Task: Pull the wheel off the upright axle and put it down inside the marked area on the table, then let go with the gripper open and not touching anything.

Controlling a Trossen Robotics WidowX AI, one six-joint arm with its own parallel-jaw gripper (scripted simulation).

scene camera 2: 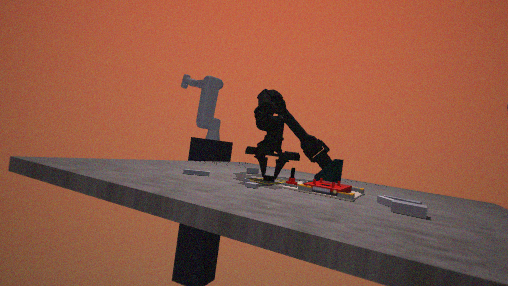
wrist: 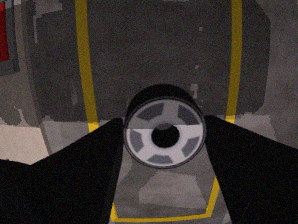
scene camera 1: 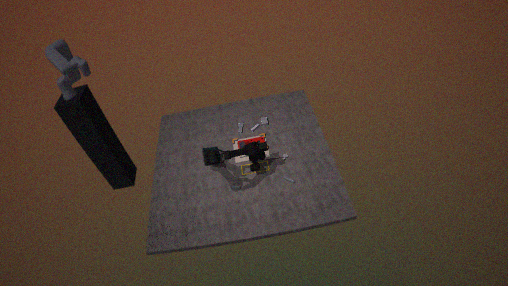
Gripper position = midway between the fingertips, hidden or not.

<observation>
My gripper [scene camera 2: 269, 178] holds a wheel [wrist: 160, 104].
My gripper also shows in the wrist view [wrist: 164, 125]. Scene camera 1 does not show the wheel, which is hidden by my gripper.
</observation>
